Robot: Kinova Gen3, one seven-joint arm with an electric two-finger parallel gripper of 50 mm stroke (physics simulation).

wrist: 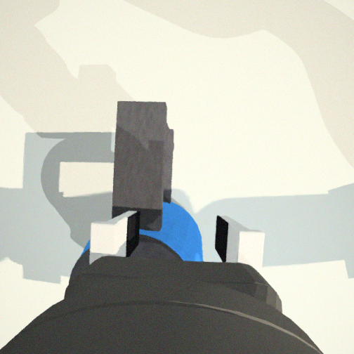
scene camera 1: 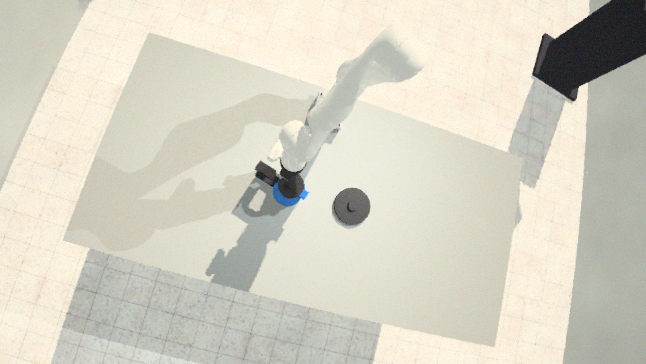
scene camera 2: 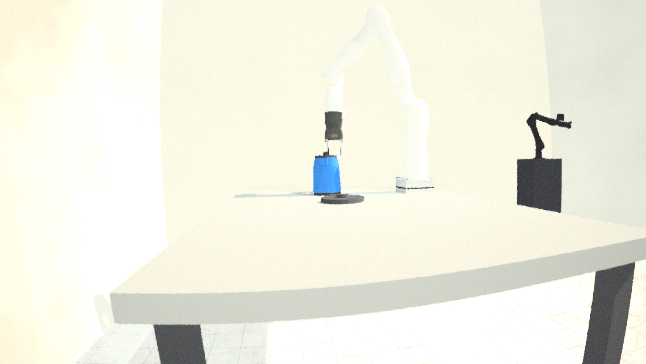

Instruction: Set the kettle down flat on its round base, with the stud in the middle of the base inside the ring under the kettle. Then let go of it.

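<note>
The blue kettle (scene camera 1: 284, 201) (scene camera 2: 326, 176) (wrist: 186, 235) stands upright on the table, beside the base and apart from it. Its dark handle (scene camera 1: 265, 173) (wrist: 139, 155) points up and left in scene camera 1, its small spout (scene camera 1: 305, 194) right. The ring under it is hidden. The dark round base (scene camera 1: 342, 216) (scene camera 2: 352, 199) lies flat with its stud (scene camera 1: 351, 206) (scene camera 2: 342, 195) in the middle. My gripper (scene camera 2: 334, 149) (wrist: 177, 229) is open and empty, pointing down close above the kettle's lid. In the wrist view the handle's near end and lid lie toward the left finger.
The pale table (scene camera 1: 425, 260) (scene camera 2: 380, 250) carries these things. My arm's mounting plate (scene camera 2: 415, 184) is at the back of the table. A black pedestal (scene camera 1: 595, 47) (scene camera 2: 539, 185) with a small black arm (scene camera 2: 536, 132) stands off the table at the right.
</note>
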